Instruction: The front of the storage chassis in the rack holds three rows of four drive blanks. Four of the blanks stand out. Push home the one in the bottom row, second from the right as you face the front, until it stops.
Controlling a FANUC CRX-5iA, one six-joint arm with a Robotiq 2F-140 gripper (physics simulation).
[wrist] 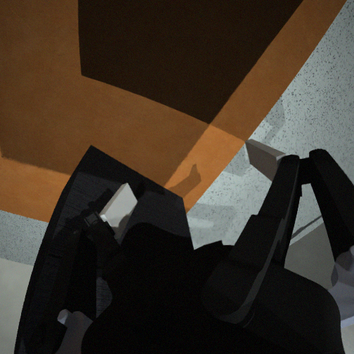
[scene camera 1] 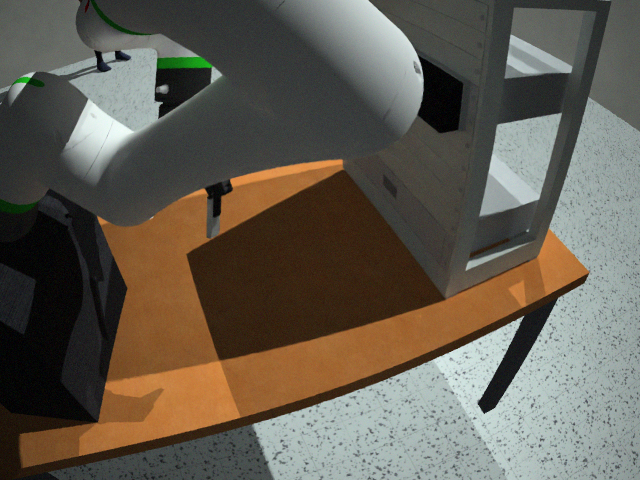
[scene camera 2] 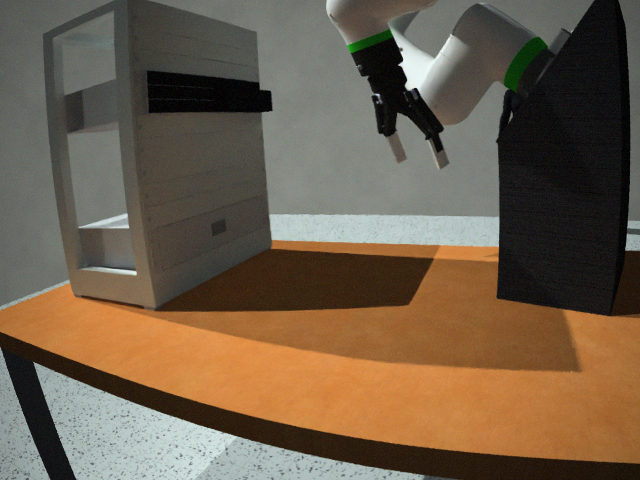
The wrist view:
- my gripper: 187,172
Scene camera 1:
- my gripper: 178,227
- grey rack: 440,188
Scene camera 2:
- my gripper: 421,163
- grey rack: 189,218
